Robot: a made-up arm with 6 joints. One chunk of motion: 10 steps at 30 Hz.
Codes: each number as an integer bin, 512 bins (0 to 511) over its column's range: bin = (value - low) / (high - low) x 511, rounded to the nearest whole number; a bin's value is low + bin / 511 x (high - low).
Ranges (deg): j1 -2..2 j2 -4..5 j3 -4..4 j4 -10..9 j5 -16..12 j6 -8..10
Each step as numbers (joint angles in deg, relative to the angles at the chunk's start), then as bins.
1 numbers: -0.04 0.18 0.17 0.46 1.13 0.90
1 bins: 250 237 266 281 313 253
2 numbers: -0.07 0.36 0.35 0.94 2.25 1.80
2 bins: 247 248 278 294 333 278
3 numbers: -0.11 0.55 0.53 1.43 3.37 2.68
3 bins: 241 258 289 307 354 303
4 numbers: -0.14 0.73 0.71 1.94 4.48 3.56
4 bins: 238 269 301 321 374 328
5 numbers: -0.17 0.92 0.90 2.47 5.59 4.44
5 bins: 234 279 313 335 394 353
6 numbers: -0.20 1.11 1.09 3.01 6.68 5.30
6 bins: 230 290 325 350 414 378
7 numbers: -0.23 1.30 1.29 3.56 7.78 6.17
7 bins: 226 301 338 365 434 402
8 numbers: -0.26 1.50 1.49 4.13 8.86 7.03
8 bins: 222 312 351 380 454 427
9 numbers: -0.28 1.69 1.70 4.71 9.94 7.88
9 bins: 220 323 364 396 473 451
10 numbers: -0.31 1.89 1.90 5.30 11.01 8.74
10 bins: 216 334 377 411 493 475
